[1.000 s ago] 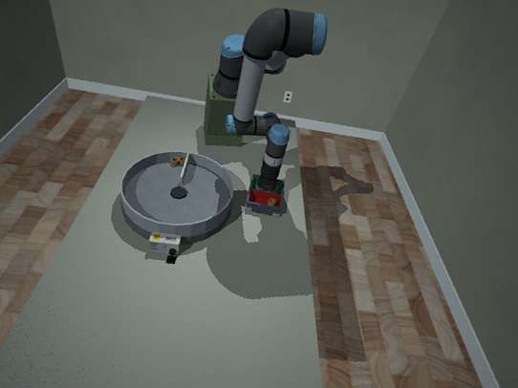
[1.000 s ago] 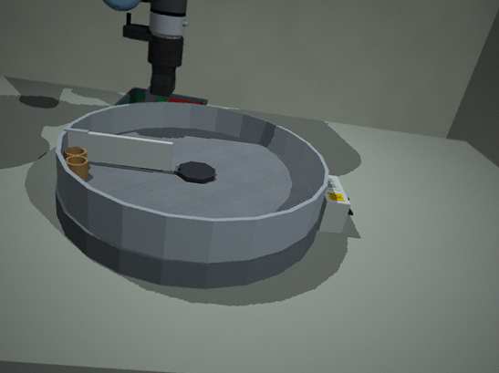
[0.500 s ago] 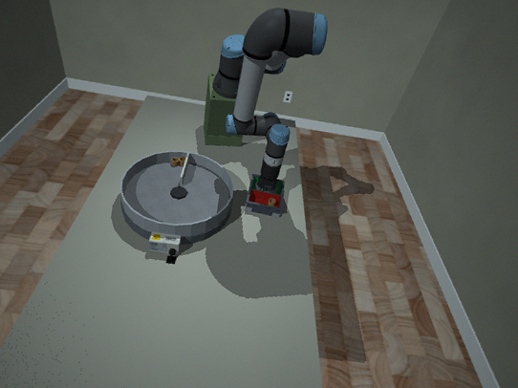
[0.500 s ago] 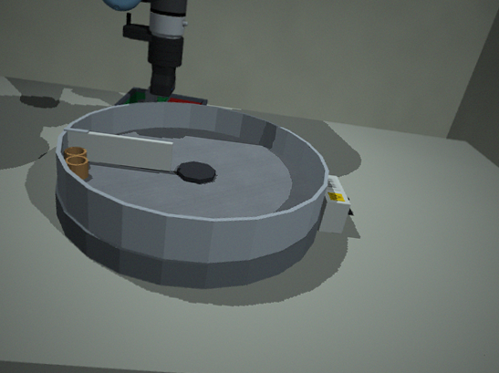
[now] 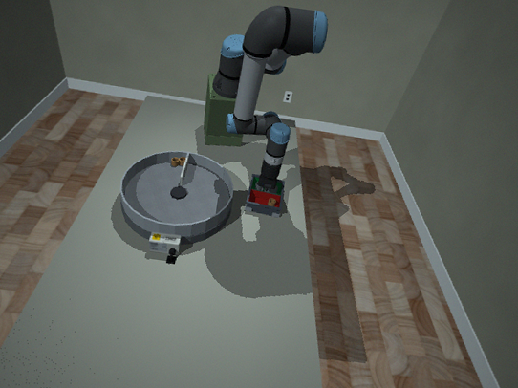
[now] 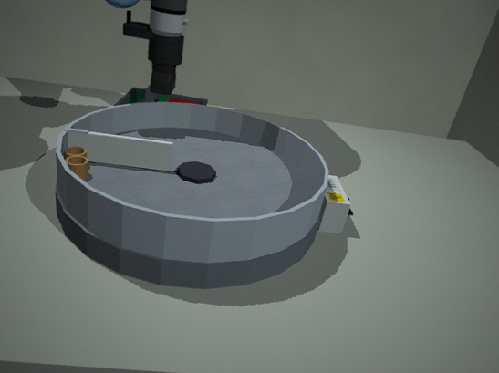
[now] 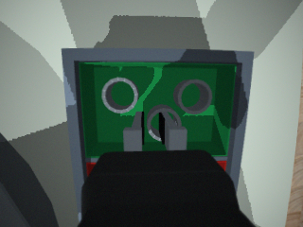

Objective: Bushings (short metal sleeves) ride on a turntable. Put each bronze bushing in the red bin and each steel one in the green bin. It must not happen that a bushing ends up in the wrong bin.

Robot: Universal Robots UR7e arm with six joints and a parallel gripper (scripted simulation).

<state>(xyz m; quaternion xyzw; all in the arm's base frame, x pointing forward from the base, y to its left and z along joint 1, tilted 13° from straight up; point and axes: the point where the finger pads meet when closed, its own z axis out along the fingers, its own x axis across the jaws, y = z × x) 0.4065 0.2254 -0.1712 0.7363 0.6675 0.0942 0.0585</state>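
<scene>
The bin lies 3 cm ahead of my hand and 1 cm below it. The rest, counted from my hand: turntable (35 cm to the right, 12 cm ahead, 2 cm above).
</scene>
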